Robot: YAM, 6 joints.
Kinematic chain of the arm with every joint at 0, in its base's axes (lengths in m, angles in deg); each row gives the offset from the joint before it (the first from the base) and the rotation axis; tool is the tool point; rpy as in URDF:
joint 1: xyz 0 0 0.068 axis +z
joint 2: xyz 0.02 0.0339 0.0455 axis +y
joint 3: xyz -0.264 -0.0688 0 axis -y
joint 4: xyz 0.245 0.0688 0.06 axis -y
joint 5: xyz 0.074 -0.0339 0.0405 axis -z
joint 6: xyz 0.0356 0 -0.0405 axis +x
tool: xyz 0 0 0 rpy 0 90 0
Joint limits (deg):
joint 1: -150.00..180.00
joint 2: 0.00..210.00
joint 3: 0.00..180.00
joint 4: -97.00..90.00
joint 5: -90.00..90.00
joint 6: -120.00..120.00
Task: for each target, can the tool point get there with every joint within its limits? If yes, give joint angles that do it. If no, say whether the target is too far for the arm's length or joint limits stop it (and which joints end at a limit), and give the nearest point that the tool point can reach.
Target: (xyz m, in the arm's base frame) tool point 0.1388 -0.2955 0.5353
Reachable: yes | joints 111.60 19.64 104.18 41.52 34.77 -52.99
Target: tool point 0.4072 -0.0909 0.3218
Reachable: yes | joints -16.73 119.39 121.31 -77.16 -57.89 22.66
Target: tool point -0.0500 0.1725 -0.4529
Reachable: no: joint limits stop it (at a limit: joint 2) | nearest point -0.0534 0.1843 -0.3759 | short by 0.078 m
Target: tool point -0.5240 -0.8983 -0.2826
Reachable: no: too far | nearest point -0.3040 -0.5212 -0.1131 | short by 0.468 m
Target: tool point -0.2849 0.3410 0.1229
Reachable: yes | joints 126.62 138.50 109.12 -70.53 -45.21 57.24
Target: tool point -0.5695 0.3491 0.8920
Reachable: no: too far | nearest point -0.3584 0.2197 0.5945 | short by 0.387 m
